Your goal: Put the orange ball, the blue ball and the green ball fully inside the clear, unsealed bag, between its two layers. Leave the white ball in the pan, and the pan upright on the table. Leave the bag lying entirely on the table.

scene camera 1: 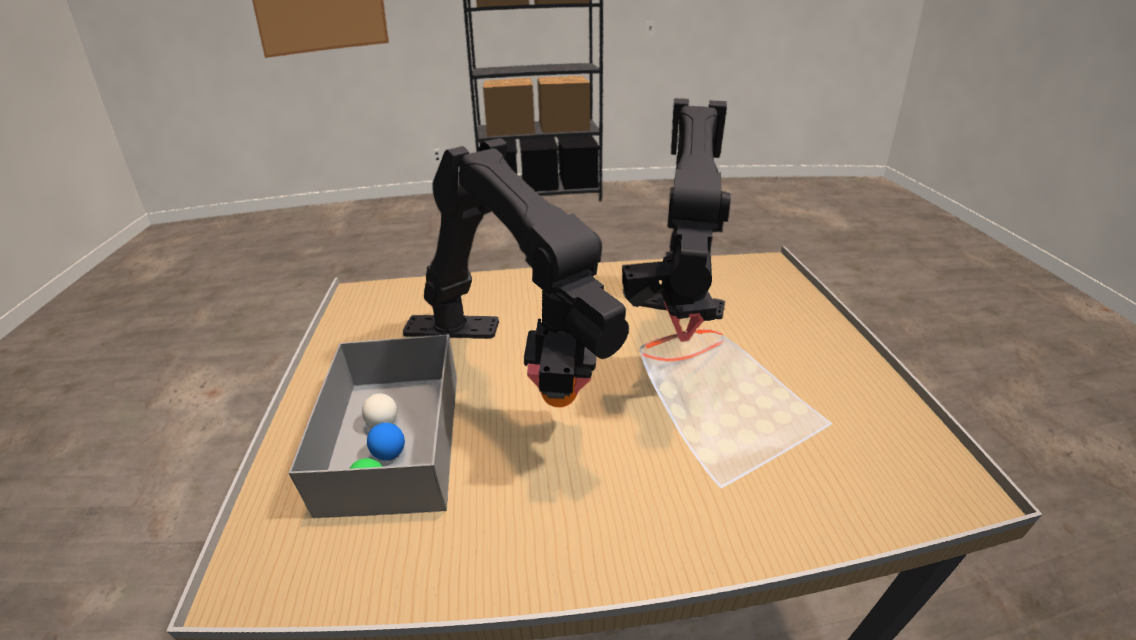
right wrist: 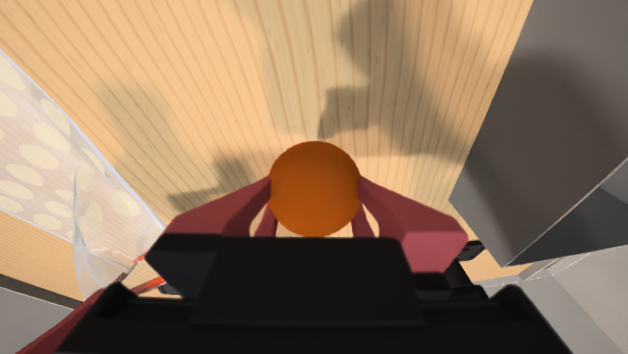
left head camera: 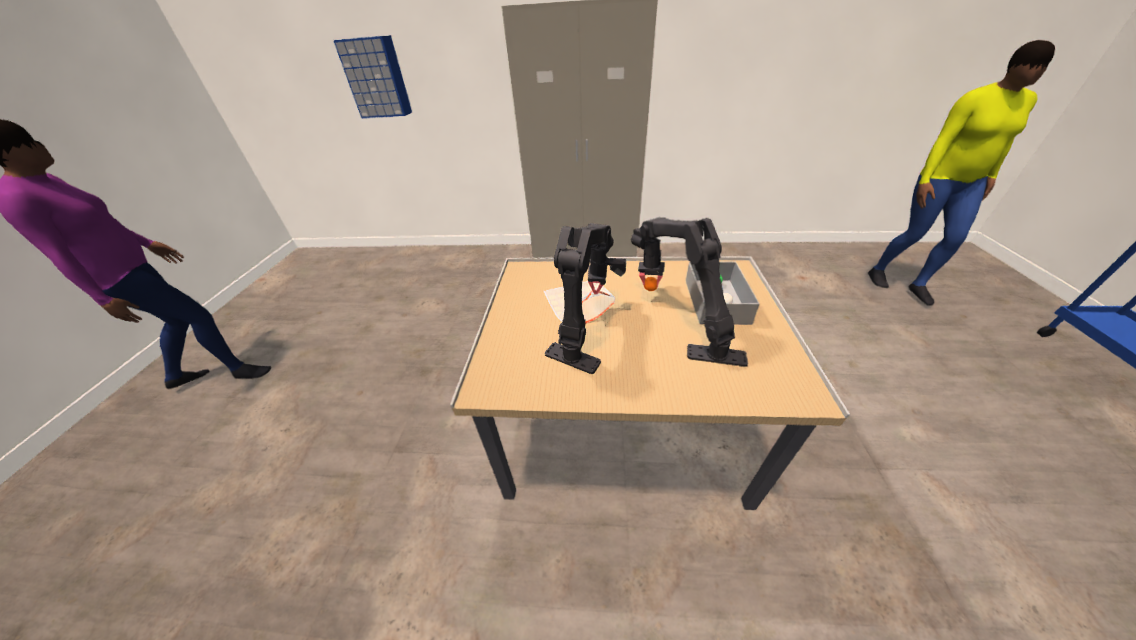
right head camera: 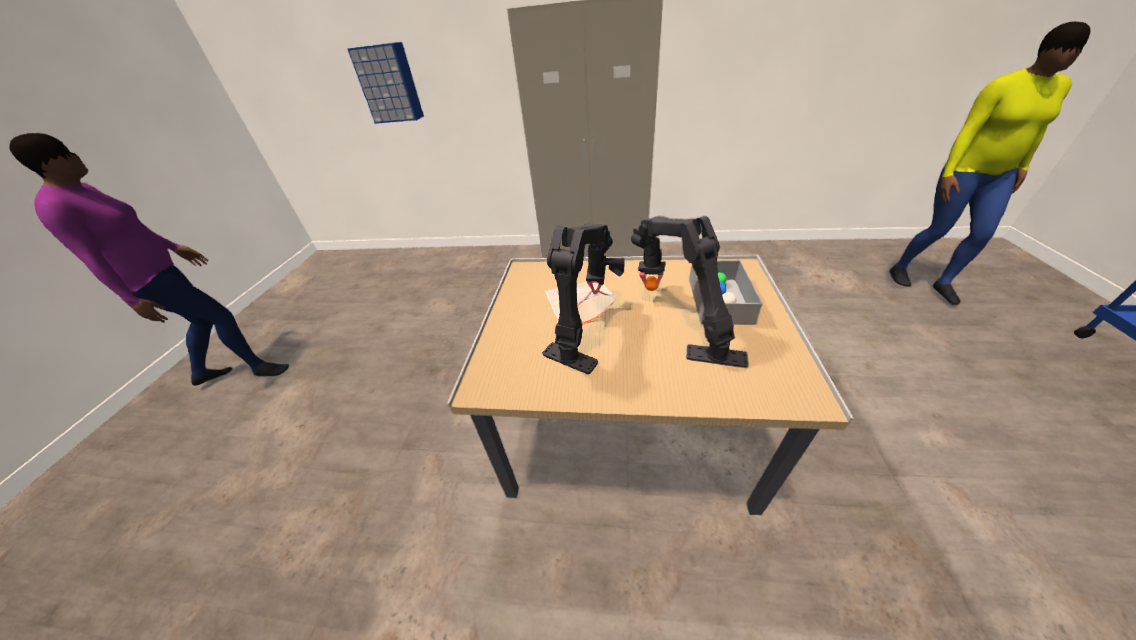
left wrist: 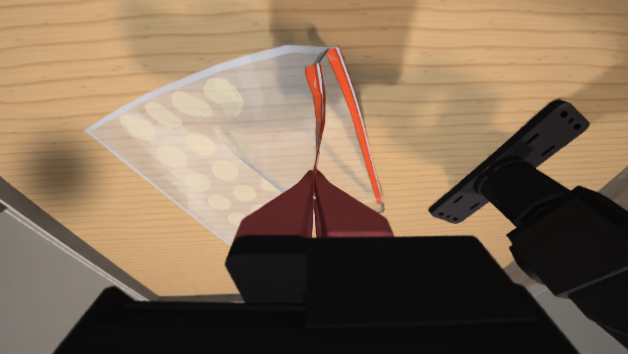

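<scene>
The clear bag (left head camera: 562, 300) (scene camera 1: 739, 405) (left wrist: 200, 105) (right wrist: 30, 155) has an orange-edged mouth, gaping between its raised upper edge and lower edge. My left gripper (scene camera 1: 685, 338) (left wrist: 313, 177) is shut on the upper layer's edge at the mouth. My right gripper (right wrist: 314, 177) is shut on the orange ball (left head camera: 651, 283) (right head camera: 651, 283) (scene camera 1: 558, 400), holding it above the table between pan and bag. The grey pan (right head camera: 740, 314) (scene camera 1: 373, 494) stands upright, holding the white ball (scene camera 1: 379, 409), the blue ball (scene camera 1: 385, 441) and the green ball (right head camera: 721, 277) (scene camera 1: 366, 464), partly hidden by the wall in scene camera 1.
The wooden table (left head camera: 635, 397) (scene camera 1: 556, 572) has a thin raised rim. The base plate (scene camera 1: 476, 325) of my right arm is behind the pan in scene camera 1. Two people (left head camera: 87, 230) (left head camera: 981, 131) stand away from the table. A shelf rack (scene camera 1: 536, 71) is at the back wall.
</scene>
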